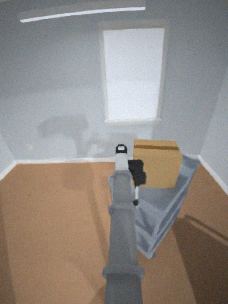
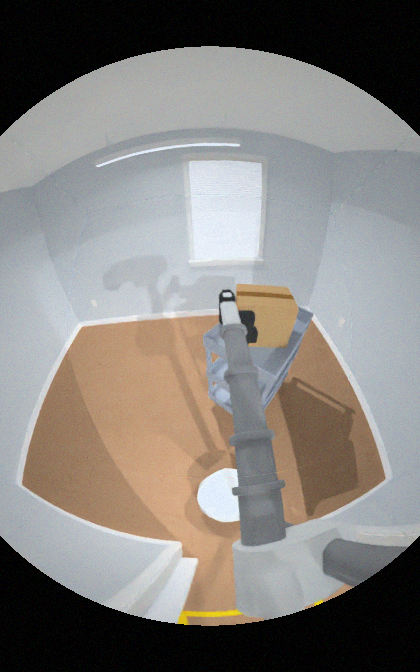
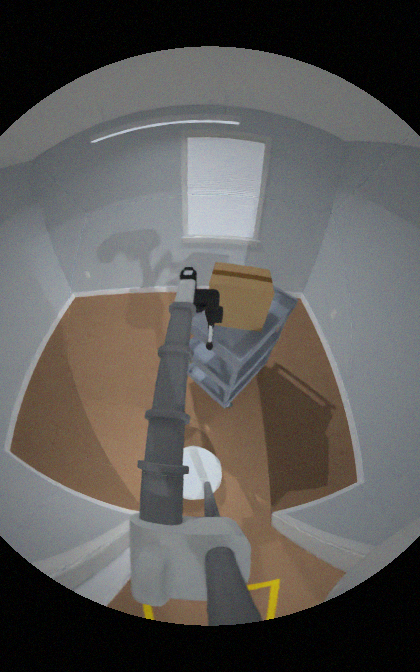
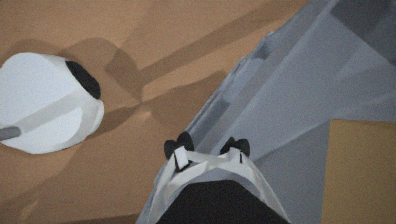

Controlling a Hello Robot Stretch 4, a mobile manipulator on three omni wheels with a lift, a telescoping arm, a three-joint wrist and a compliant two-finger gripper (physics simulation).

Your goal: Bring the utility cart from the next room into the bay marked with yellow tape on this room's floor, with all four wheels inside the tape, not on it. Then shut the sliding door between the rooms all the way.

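Frame: origin at the robot's base, x back, y right, z up, level; metres.
Where they show: gripper, between the fingertips: point(image 1: 135, 201) point(image 4: 206, 145).
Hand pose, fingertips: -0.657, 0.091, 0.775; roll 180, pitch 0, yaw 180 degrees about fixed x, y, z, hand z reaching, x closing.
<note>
Each offset is from my fingertips to the top centre of the thing, as dx, dy, dz. "spot": to the spot under its first point.
The grey-blue utility cart point(image 1: 160, 200) point(image 2: 272, 362) point(image 3: 237, 345) point(image 4: 300, 100) stands turned at an angle ahead of the robot, a corner towards it. My gripper point(image 1: 136, 202) point(image 3: 209, 346) point(image 4: 206, 145) points down at the near left side of its top tray; the fingers stand a little apart, shut on the tray's rim, though the contact is partly hidden. Yellow tape point(image 2: 212, 613) point(image 3: 273, 600) shows in part behind the robot, beyond the doorway. A white panel point(image 2: 172, 590) beside the doorway looks like the sliding door. The cart's wheels are mostly hidden.
A cardboard box {-0.245, +0.155, +0.270} point(image 1: 155, 167) point(image 2: 275, 320) point(image 3: 242, 302) point(image 4: 360, 170) stands on the cart's top tray. The white robot base point(image 2: 217, 495) point(image 3: 205, 475) point(image 4: 40, 100) is between cart and doorway. Walls surround the cart's room, with a window {spot: -1.539, +0.108, +0.680} point(image 1: 133, 75) at the back.
</note>
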